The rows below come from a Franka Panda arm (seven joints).
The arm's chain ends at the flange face. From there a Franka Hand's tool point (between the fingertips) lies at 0.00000 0.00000 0.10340 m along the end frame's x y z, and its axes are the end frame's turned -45 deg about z.
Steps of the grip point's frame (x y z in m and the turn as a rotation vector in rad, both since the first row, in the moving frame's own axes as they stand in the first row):
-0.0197, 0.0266, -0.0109, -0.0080, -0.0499, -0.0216
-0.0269, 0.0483, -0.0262, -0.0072, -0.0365, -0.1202
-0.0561, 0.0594, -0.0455, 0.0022, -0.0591, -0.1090
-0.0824, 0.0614, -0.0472, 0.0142, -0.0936, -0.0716
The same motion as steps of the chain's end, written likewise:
0.0079, 0.0285, -0.0108, -0.0409, -0.0296, -0.0216
0.0171, 0.0499, -0.0261, -0.0309, -0.0207, -0.1202
0.0066, 0.0773, -0.0453, -0.0402, -0.0433, -0.1090
-0.0072, 0.0956, -0.0467, -0.0561, -0.0762, -0.0716

